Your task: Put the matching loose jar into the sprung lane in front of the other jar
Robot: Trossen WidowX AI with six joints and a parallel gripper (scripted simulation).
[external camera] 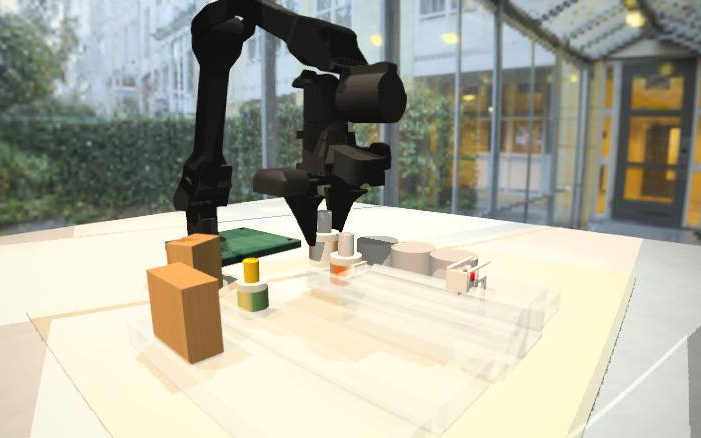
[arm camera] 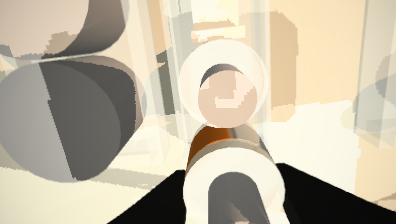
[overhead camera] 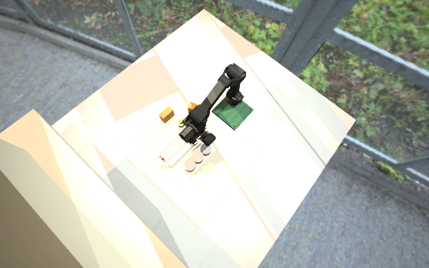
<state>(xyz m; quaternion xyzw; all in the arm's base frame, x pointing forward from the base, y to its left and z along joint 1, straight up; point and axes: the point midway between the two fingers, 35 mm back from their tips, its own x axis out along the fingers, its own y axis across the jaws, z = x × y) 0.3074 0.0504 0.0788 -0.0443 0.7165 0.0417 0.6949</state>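
Right now my gripper tip is 170 mm short of the clear lane and 40 mm above it. The rest, counted from my gripper tip: pusher plate 150 mm ahead, 10 mm to the right, 10 mm below.
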